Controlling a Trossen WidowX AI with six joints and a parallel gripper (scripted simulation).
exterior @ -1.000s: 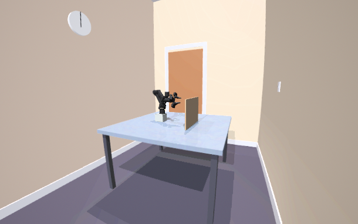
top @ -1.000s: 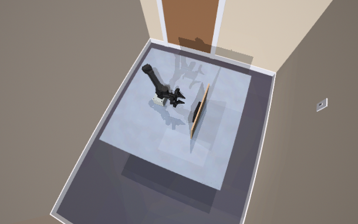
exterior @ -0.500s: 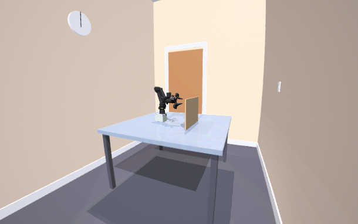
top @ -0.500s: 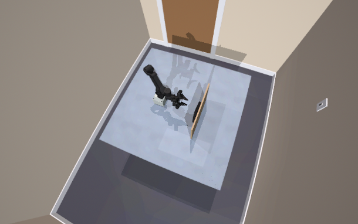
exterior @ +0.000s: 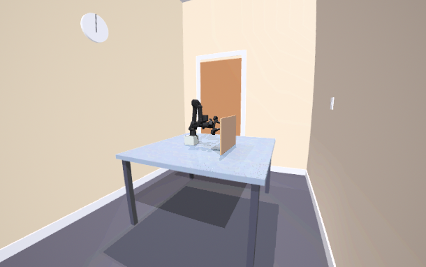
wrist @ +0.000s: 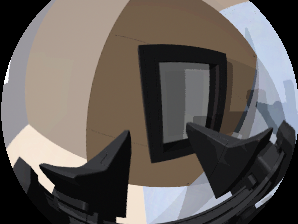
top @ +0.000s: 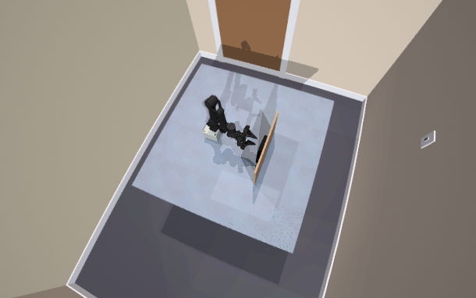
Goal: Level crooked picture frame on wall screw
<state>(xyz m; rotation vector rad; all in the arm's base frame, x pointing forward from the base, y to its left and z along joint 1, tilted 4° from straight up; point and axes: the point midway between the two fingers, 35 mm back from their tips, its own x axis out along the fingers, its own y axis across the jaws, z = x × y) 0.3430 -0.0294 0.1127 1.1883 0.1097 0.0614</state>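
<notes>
Now: the picture frame 6 cm ahead of my gripper tip, 5 cm below it and 2 cm to the right of it. Round my gripper tip: tan wall panel (7 cm below, 7 cm ahead).
</notes>
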